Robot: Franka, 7 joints.
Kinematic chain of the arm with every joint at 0, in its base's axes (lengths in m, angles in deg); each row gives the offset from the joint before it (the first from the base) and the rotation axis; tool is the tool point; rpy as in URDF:
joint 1: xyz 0 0 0.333 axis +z
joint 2: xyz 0 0 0 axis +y
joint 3: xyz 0 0 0.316 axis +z
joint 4: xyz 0.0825 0 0 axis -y
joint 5: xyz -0.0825 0 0.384 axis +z
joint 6: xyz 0 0 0 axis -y
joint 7: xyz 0.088 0 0 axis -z
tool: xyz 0 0 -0.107 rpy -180 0 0
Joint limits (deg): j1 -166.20..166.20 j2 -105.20..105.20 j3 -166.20..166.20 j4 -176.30..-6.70 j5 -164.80..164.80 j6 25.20..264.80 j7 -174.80..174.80
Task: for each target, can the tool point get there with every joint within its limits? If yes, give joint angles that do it. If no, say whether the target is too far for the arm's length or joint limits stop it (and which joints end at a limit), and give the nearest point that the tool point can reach.
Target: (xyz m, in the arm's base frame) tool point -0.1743 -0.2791 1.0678
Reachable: yes | joints -134.18 -13.01 15.64 -60.02 -92.45 113.87 -64.13
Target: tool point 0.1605 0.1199 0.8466
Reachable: yes | joints 80.75 -48.71 -21.79 -131.41 -21.01 237.07 -90.73
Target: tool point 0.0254 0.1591 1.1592
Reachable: yes | joints -4.58 6.13 125.74 -29.59 20.25 183.02 -66.66
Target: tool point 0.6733 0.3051 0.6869
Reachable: yes | joints -128.95 -54.44 91.71 -46.97 123.81 92.04 112.56
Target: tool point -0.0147 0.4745 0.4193
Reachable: yes | joints 55.86 -10.09 40.27 -128.54 -31.67 105.32 9.55
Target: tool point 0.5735 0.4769 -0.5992
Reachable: no: too far | nearest point 0.4283 0.3561 -0.2849 | short by 0.367 m
